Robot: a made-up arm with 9 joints. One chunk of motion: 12 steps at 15 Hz.
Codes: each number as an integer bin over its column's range. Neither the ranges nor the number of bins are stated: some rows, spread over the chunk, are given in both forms.
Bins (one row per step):
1: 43 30 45 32 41 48 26 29 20
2: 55 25 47 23 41 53 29 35 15
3: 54 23 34 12 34 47 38 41 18
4: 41 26 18 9 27 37 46 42 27
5: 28 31 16 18 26 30 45 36 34
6: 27 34 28 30 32 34 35 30 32
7: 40 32 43 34 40 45 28 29 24
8: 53 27 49 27 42 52 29 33 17
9: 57 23 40 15 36 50 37 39 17
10: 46 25 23 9 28 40 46 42 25
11: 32 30 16 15 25 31 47 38 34
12: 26 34 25 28 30 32 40 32 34
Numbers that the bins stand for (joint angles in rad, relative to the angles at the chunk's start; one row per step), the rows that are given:
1: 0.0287 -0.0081 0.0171 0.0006 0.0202 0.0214 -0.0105 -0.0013 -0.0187
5: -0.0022 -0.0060 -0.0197 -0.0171 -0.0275 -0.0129 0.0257 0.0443 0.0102
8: 0.0494 -0.0143 0.0222 -0.0057 0.0233 0.0290 -0.0048 0.0248 -0.0249
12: -0.0063 0.0002 -0.0083 -0.0044 -0.0148 -0.0090 0.0162 0.0183 0.0102
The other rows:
2: 0.0535 -0.0184 0.0197 -0.0108 0.0202 0.0310 -0.0048 0.0378 -0.0290
3: 0.0514 -0.0225 0.0032 -0.0248 -0.0021 0.0195 0.0124 0.0768 -0.0229
4: 0.0246 -0.0163 -0.0171 -0.0286 -0.0243 0.0005 0.0276 0.0833 -0.0043
6: -0.0043 0.0002 -0.0044 -0.0019 -0.0084 -0.0052 0.0067 0.0052 0.0060
7: 0.0225 -0.0040 0.0146 0.0032 0.0170 0.0157 -0.0067 -0.0013 -0.0105
9: 0.0576 -0.0225 0.0108 -0.0210 0.0043 0.0252 0.0105 0.0638 -0.0249
10: 0.0349 -0.0184 -0.0108 -0.0286 -0.0211 0.0062 0.0276 0.0833 -0.0084
11: 0.0060 -0.0081 -0.0197 -0.0210 -0.0306 -0.0110 0.0295 0.0573 0.0102

